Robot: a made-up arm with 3 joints. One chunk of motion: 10 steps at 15 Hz.
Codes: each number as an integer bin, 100 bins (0 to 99) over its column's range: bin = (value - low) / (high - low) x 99, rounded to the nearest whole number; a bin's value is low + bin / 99 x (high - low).
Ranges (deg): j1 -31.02..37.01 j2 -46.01..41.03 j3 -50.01..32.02
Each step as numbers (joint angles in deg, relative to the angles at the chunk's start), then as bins.
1 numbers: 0.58 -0.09 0.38
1 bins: 46 52 61
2 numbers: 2.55 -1.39 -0.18
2 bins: 49 51 60
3 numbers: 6.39 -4.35 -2.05
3 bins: 54 47 58
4 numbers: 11.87 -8.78 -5.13
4 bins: 62 42 54
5 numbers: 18.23 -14.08 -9.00
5 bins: 72 36 49
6 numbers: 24.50 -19.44 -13.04
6 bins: 81 30 45
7 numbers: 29.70 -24.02 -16.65
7 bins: 88 25 40
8 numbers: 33.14 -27.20 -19.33
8 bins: 93 21 37
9 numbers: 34.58 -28.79 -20.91
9 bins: 95 20 35
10 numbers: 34.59 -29.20 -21.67
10 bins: 95 19 34
